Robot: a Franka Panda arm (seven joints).
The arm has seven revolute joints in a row. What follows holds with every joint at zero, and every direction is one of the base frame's. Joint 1 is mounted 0.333 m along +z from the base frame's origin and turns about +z. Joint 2 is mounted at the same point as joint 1 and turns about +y. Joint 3 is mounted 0.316 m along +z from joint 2 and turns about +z. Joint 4 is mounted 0.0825 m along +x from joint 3 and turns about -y. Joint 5 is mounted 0.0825 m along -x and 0.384 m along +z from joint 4 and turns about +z. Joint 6 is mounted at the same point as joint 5 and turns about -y. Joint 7 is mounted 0.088 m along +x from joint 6 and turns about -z. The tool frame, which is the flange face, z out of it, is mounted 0.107 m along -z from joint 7; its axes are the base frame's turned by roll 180, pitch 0 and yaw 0 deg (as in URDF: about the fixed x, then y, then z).
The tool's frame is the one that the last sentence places.
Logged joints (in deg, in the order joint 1, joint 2, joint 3, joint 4, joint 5, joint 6, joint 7), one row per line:
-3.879 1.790 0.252 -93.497 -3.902 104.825 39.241
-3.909 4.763 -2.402 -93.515 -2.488 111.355 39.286
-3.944 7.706 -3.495 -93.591 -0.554 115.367 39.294
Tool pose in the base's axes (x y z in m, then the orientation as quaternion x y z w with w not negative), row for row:
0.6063 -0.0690 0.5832 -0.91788 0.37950 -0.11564 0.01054
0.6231 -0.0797 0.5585 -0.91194 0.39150 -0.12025 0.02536
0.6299 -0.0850 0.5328 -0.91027 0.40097 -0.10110 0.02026
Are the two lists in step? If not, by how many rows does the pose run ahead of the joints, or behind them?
The pose runs 1 row ahead of the joints: the pose in row i belongs to the joints in row i + 1.
